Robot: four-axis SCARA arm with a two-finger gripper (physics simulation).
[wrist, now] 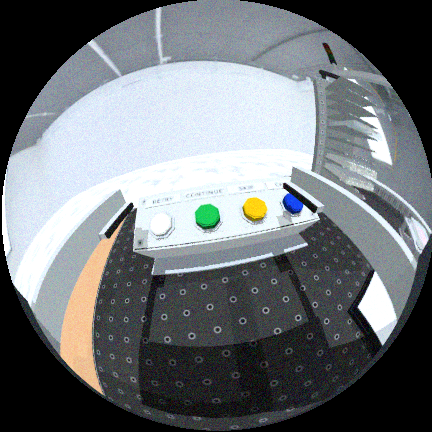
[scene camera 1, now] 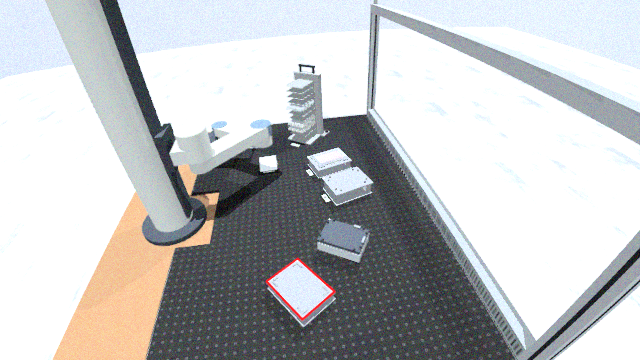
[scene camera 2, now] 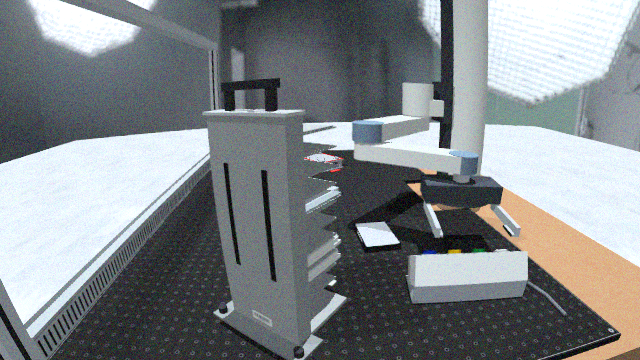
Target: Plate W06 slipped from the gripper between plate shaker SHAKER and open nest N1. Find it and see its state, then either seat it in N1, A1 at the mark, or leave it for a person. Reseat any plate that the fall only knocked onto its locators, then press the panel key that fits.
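Where they show: gripper, fingertip midpoint: (wrist: 204, 182) (scene camera 2: 479, 232); arm's base, link origin: (scene camera 1: 175, 221).
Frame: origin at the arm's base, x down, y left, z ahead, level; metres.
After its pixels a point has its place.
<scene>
My gripper (scene camera 2: 476, 234) {x -0.115, y 0.495, z 0.224 m} (wrist: 204, 182) {x -0.115, y 0.495, z 0.224 m} is open and empty, fingers wide apart, above the key panel (scene camera 2: 467, 275) {x -0.064, y 0.552, z 0.271 m} (wrist: 225, 246) {x -0.030, y 0.496, z 0.238 m}. In the wrist view the panel has a white key (wrist: 161, 224) {x -0.078, y 0.506, z 0.175 m} at RETRY, a green key (wrist: 207, 216) {x -0.081, y 0.496, z 0.222 m} at CONTINUE, a yellow key (wrist: 255, 208) {x -0.081, y 0.488, z 0.271 m} at SKIP and a blue key (wrist: 293, 203) {x -0.080, y 0.479, z 0.317 m} beside the right fingertip, its label partly hidden. In scene camera 1, a pale block with a red outline (scene camera 1: 300, 289) {x -0.053, y -0.404, z 0.459 m}, a dark-topped unit (scene camera 1: 344, 236) {x -0.068, y -0.248, z 0.617 m}, a clear-sided block (scene camera 1: 347, 182) {x -0.069, y 0.020, z 0.687 m} and a pink-topped block (scene camera 1: 330, 159) {x -0.080, y 0.178, z 0.649 m} stand apart from the gripper. I cannot tell which is W06, N1 or SHAKER.
A tall grey rack (scene camera 1: 318, 102) {x -0.202, y 0.516, z 0.652 m} (scene camera 2: 250, 200) {x -0.234, y 0.584, z 0.613 m} with stacked shelves stands at the far end in scene camera 1. A low white-topped block (scene camera 1: 268, 163) {x -0.027, y 0.286, z 0.376 m} (scene camera 2: 377, 235) {x -0.027, y 0.301, z 0.375 m} (wrist: 380, 305) lies near the panel. A framed guard (scene camera 1: 372, 65) {x -0.316, y 0.684, z 0.977 m} runs along one side. The arm's column (scene camera 1: 125, 110) {x -0.492, y -0.065, z 0.038 m} (scene camera 2: 470, 75) {x -0.415, y 0.071, z 0.024 m} stands opposite.
</scene>
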